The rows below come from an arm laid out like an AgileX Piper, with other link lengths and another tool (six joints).
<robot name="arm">
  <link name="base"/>
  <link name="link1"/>
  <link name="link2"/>
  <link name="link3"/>
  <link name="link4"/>
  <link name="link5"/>
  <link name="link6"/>
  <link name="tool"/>
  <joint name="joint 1" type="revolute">
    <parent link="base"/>
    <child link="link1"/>
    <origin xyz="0 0 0.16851"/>
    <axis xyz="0 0 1"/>
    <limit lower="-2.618" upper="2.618"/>
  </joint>
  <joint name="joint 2" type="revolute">
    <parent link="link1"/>
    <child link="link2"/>
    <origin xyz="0 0 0" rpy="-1.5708 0 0"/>
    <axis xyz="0 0 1"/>
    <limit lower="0" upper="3.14"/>
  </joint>
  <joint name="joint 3" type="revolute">
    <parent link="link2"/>
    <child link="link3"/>
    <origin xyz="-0.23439 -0.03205 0"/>
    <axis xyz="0 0 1"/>
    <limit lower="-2.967" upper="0"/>
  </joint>
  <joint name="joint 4" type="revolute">
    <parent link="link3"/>
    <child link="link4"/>
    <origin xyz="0.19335 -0.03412 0" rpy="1.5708 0 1.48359"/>
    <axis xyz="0 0 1"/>
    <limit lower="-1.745" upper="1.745"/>
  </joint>
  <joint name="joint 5" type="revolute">
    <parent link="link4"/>
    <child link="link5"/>
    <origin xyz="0 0 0" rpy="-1.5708 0 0"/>
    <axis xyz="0 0 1"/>
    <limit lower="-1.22" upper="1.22"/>
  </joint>
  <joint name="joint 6" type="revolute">
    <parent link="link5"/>
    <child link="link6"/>
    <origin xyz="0 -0.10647 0" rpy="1.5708 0 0"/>
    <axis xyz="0 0 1"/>
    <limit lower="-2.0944" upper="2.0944"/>
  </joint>
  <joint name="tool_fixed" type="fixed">
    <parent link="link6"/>
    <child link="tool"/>
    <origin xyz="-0.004 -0.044 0.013" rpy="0.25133 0 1.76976"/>
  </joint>
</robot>
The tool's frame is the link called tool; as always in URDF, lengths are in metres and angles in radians.
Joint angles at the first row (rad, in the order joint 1, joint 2, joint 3, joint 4, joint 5, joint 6):
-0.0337 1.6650 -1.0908 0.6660 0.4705 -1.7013
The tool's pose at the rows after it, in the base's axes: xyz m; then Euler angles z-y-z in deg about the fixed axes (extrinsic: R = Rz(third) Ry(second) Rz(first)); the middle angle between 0 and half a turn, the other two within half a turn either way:
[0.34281 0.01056 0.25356 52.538 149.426 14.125]
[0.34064 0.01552 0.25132 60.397 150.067 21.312]
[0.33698 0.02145 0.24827 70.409 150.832 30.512]
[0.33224 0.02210 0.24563 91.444 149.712 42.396]
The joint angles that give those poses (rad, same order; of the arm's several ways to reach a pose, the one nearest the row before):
-0.0337 1.6736 -1.0908 0.7366 0.5112 -1.7257
-0.0337 1.6744 -1.0908 0.7918 0.5593 -1.7311
-0.0337 1.6744 -1.0916 0.8339 0.6251 -1.7125
-0.0337 1.6666 -1.0916 0.8951 0.6738 -1.5523

